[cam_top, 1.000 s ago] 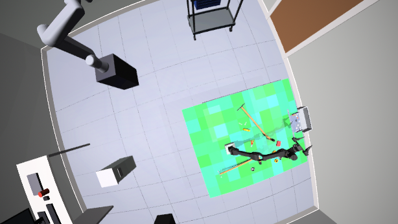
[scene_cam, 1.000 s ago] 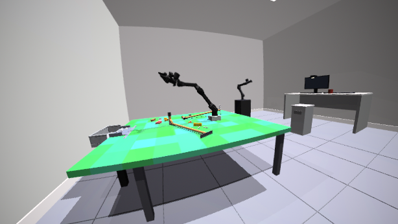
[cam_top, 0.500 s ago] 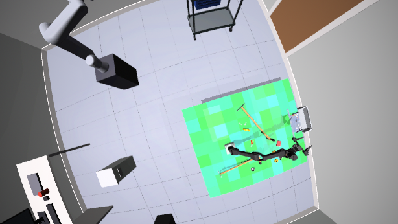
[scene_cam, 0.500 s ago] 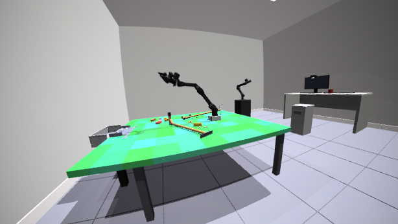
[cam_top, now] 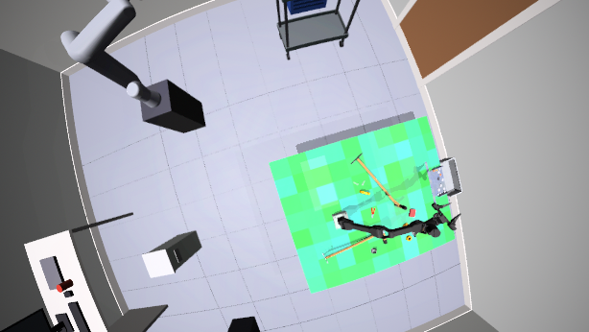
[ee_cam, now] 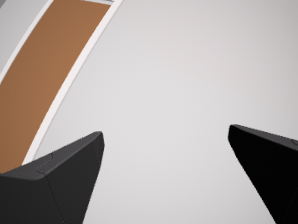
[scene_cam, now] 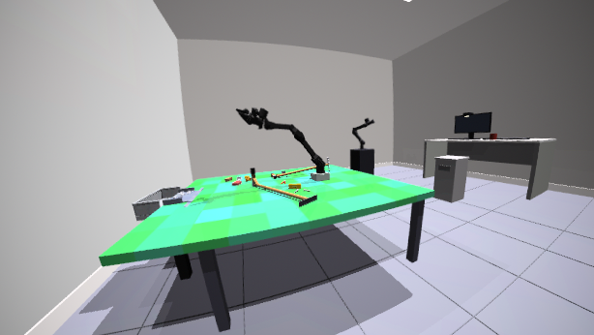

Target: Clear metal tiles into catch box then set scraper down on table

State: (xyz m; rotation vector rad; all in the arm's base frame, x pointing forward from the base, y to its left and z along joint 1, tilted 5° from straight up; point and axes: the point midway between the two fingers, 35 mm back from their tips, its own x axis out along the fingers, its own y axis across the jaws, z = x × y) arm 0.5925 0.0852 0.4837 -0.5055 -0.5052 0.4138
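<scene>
Right now my gripper tip is 34 cm past the yellow piece, 11 cm to the right of it and 54 cm above it. Also, from my gripper tip: red block 8 cm ahead, 21 cm to the right, 55 cm below; then red-handled tool 31 cm behind, 10 cm to the right, 56 cm below; then long scraper 20 cm behind, 16 cm to the left, 50 cm below.
</scene>
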